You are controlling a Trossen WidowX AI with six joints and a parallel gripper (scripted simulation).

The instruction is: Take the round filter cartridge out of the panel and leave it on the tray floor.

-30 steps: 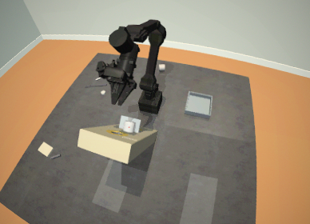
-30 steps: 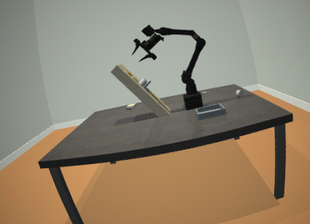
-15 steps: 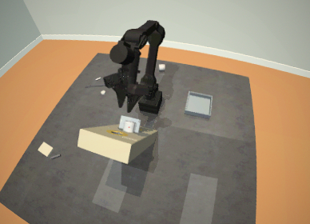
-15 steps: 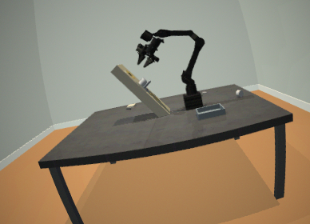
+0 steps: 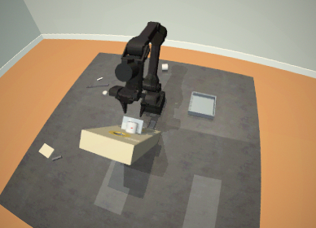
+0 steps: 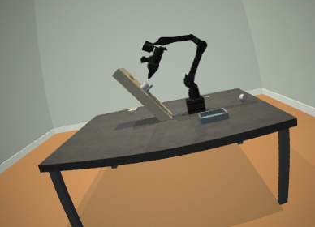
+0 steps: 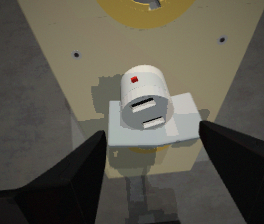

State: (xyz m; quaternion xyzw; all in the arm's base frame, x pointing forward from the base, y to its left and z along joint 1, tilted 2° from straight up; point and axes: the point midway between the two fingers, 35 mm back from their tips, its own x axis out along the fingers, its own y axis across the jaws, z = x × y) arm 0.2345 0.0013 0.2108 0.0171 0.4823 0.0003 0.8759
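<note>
Right now my gripper tip is 40 mm above the round grey filter cartridge and 30 mm short of it. Also, from my gripper tip: grey tray 320 mm behind, 280 mm to the left, 250 mm below; cream block 510 mm to the right, 250 mm below, 220 mm ahead.
</note>
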